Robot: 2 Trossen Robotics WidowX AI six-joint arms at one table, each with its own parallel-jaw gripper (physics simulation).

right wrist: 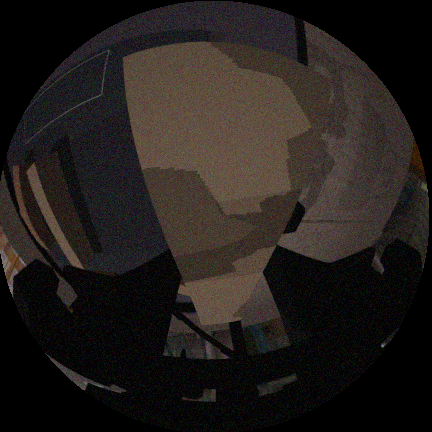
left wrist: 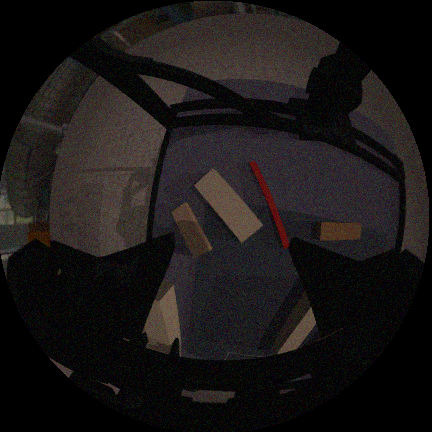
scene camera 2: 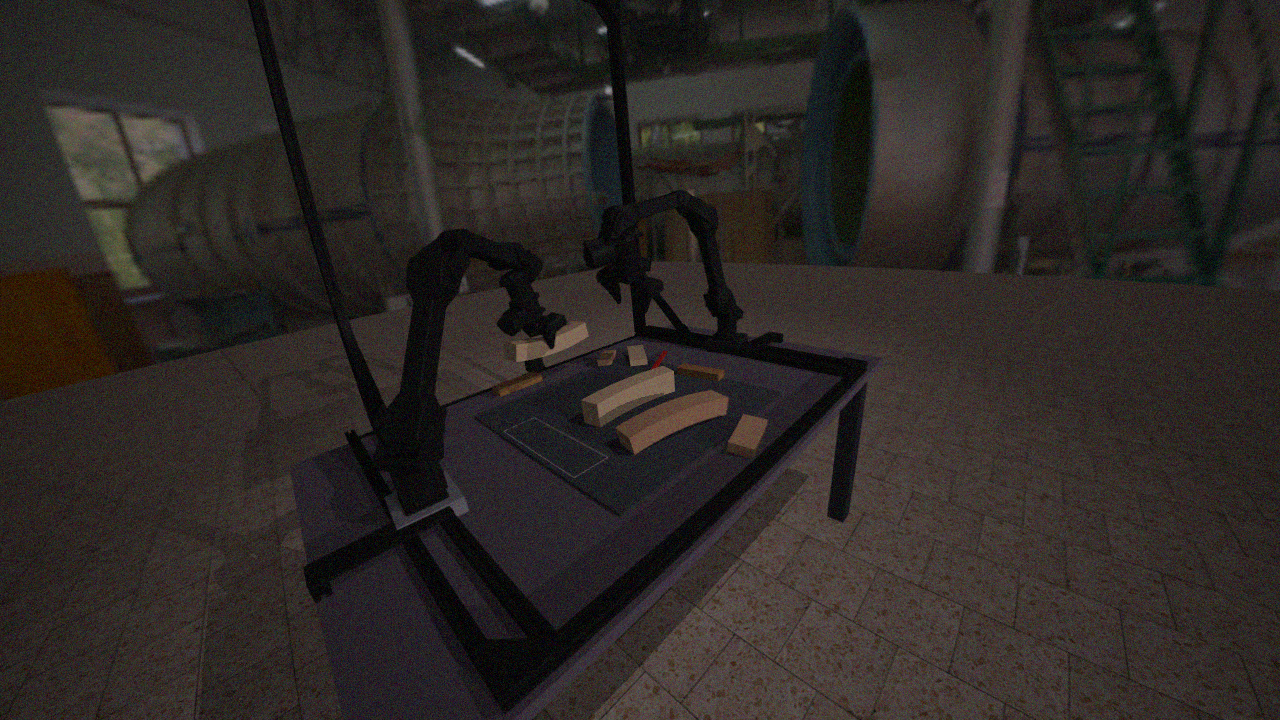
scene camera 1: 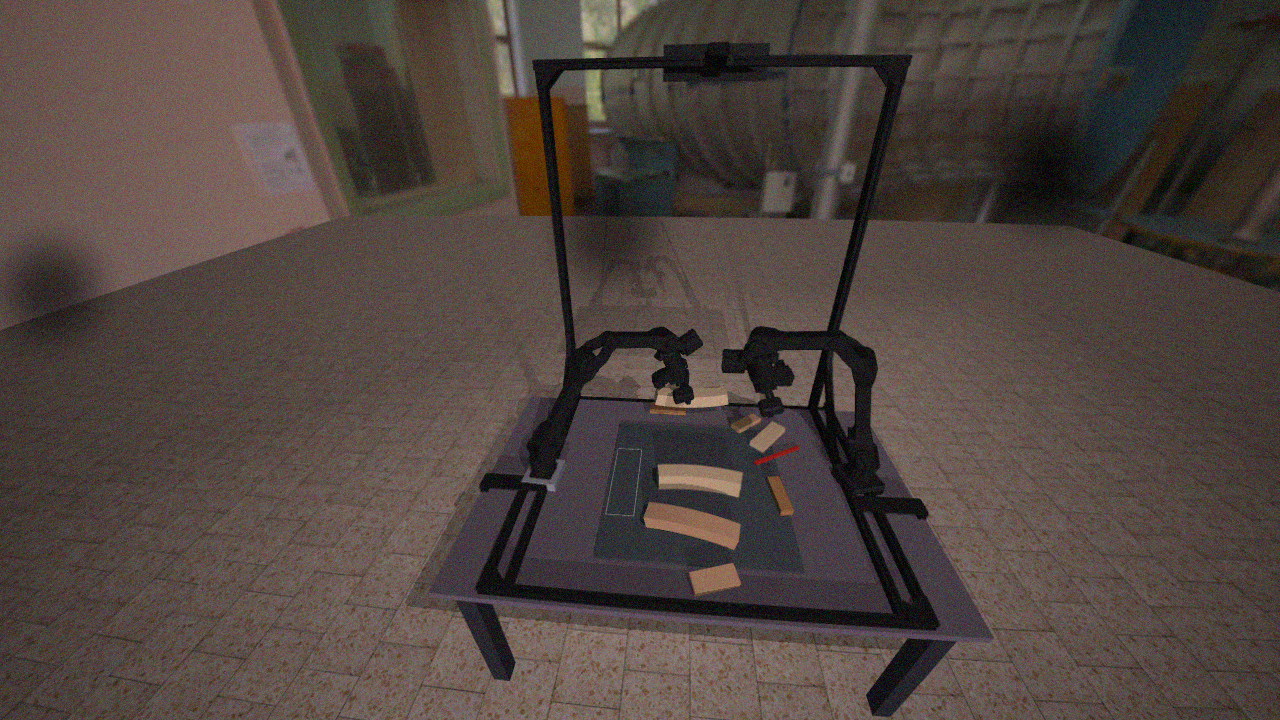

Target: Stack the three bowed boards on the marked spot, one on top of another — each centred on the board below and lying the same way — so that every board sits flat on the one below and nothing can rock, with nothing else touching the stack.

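Frame: origin at the left arm's base, x ahead, y left, z up, level; millimetres.
Seen in the pictures: left gripper, between the fingertips: (left wrist: 234, 242) (scene camera 2: 632, 308); right gripper, between the fingertips: (right wrist: 220, 247) (left wrist: 163, 333) (scene camera 2: 545, 345); left arm's base, origin of its link: (left wrist: 316, 114) (scene camera 2: 727, 336) (scene camera 1: 859, 474); right arm's base, origin of its link: (scene camera 2: 423, 496) (scene camera 1: 543, 470).
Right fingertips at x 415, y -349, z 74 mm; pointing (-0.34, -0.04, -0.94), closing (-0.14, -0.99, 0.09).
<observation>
Offsets run from my right fingertips to a thing's top centre. Level surfaces: height alone.
A pale bowed board {14 mm back, 3 mm left, 37 mm up} (scene camera 1: 709, 400) (scene camera 2: 572, 336) (right wrist: 210, 125) is held raised above the back edge of the table. My right gripper (scene camera 1: 684, 398) (scene camera 2: 552, 336) (right wrist: 220, 247) is shut on it. A second pale bowed board {37 mm ahead, 282 mm left, 51 mm down} (scene camera 1: 698, 480) (scene camera 2: 626, 396) lies on the dark mat {104 mm down} (scene camera 1: 662, 443). A reddish bowed board {98 mm ahead, 415 mm left, 54 mm down} (scene camera 1: 691, 525) (scene camera 2: 673, 421) lies in front of it. The marked spot, a thin outlined rectangle (scene camera 1: 612, 483) (scene camera 2: 539, 454) (right wrist: 105, 72), is at the mat's left in scene camera 1, with no board on it. My left gripper (scene camera 1: 770, 408) (left wrist: 234, 242) is open and empty above the back right.
A brown block {198 mm back, 49 mm left, 84 mm down} (scene camera 1: 745, 422) (left wrist: 192, 230), a pale block {240 mm back, 127 mm left, 87 mm down} (scene camera 1: 767, 437) (left wrist: 228, 205), a red stick {235 mm back, 206 mm left, 93 mm down} (scene camera 1: 776, 454) (left wrist: 270, 202) and an orange-brown block {168 mm back, 358 mm left, 85 mm down} (scene camera 1: 779, 495) (left wrist: 340, 231) lie at the right. Another block {85 mm ahead, 553 mm left, 84 mm down} (scene camera 1: 714, 578) lies at the front, one more {45 mm ahead, 81 mm right, 90 mm down} (scene camera 1: 666, 411) (scene camera 2: 517, 385) at the back.
</observation>
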